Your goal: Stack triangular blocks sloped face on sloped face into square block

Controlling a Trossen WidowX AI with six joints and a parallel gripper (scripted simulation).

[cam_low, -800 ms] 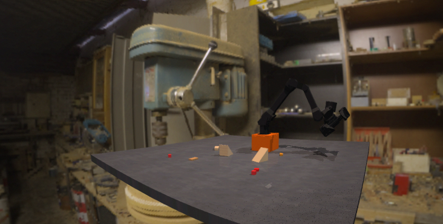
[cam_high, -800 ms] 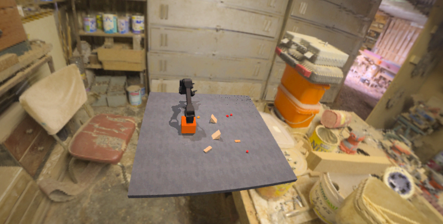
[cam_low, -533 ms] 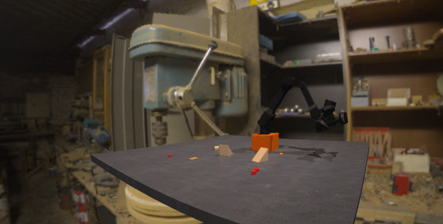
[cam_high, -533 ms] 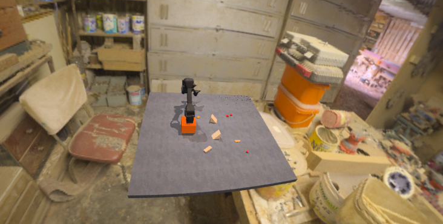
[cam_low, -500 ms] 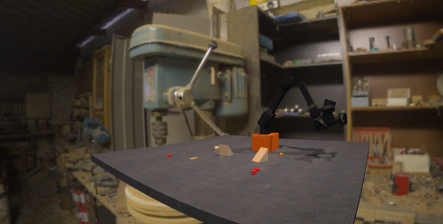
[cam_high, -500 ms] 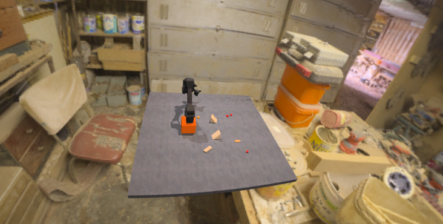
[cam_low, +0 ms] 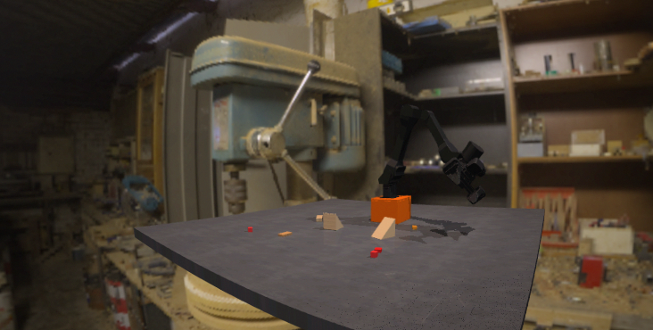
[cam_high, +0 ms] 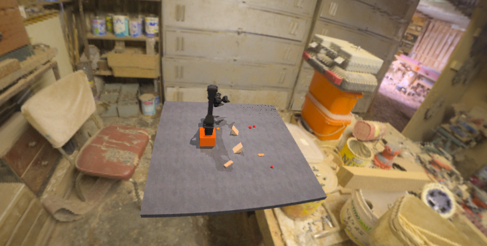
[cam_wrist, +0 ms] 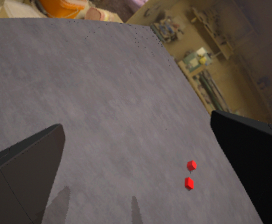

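Now: the tan triangular block 280 mm to the right of my gripper tip, 140 mm below it and 30 mm ahead of it. Also, from my gripper tip: small tan block 660 mm to the right, 150 mm below, 110 mm behind.
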